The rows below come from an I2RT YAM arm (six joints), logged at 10 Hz.
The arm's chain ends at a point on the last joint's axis. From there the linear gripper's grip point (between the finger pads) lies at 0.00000 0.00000 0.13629 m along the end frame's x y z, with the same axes.
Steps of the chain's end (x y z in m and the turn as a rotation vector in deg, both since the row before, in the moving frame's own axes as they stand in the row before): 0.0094, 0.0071, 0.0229, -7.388, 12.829, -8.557; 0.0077, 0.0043, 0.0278, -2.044, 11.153, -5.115; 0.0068, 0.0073, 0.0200, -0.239, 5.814, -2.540; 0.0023, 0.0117, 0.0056, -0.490, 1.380, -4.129; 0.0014, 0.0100, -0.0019, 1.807, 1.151, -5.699; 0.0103, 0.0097, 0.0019, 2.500, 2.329, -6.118; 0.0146, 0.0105, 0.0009, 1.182, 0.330, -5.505
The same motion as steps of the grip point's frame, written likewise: 0.0408, 0.0222, 0.0184, -7.388, 12.829, -8.557; 0.0342, 0.0079, 0.0251, -2.044, 11.153, -5.115; 0.0206, 0.0076, 0.0193, -0.239, 5.814, -2.540; 0.0056, 0.0127, 0.0056, -0.490, 1.380, -4.129; 0.0039, 0.0056, -0.0020, 1.807, 1.151, -5.699; 0.0155, 0.0035, 0.0017, 2.500, 2.329, -6.118; 0.0152, 0.0077, 0.0009, 1.182, 0.330, -5.505
